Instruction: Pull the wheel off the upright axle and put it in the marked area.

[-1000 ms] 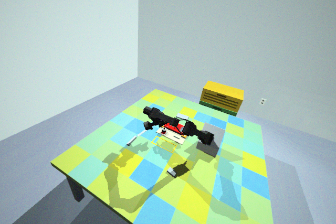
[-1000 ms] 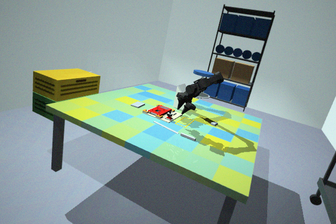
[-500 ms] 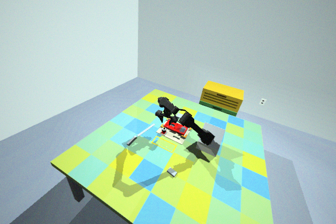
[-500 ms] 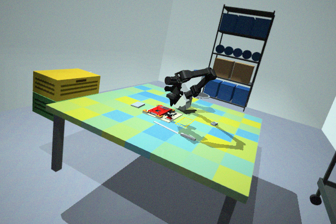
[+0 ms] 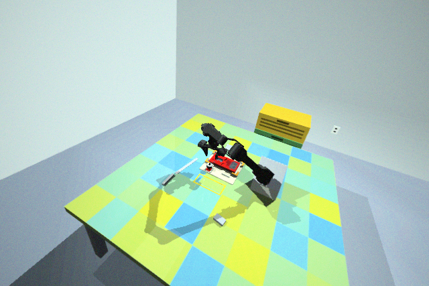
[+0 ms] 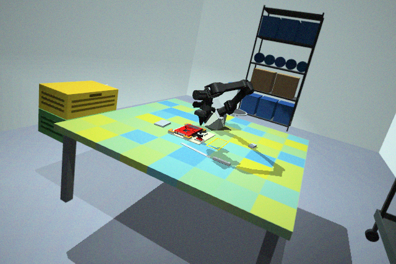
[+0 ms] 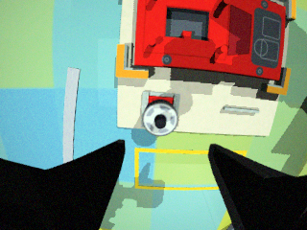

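My gripper tip is now 70 mm above the wheel. From my gripper tip the other things lie so: white rod: 150 mm ahead, 60 mm to the left, 110 mm below; grey block: 230 mm behind, 280 mm to the left, 100 mm below.
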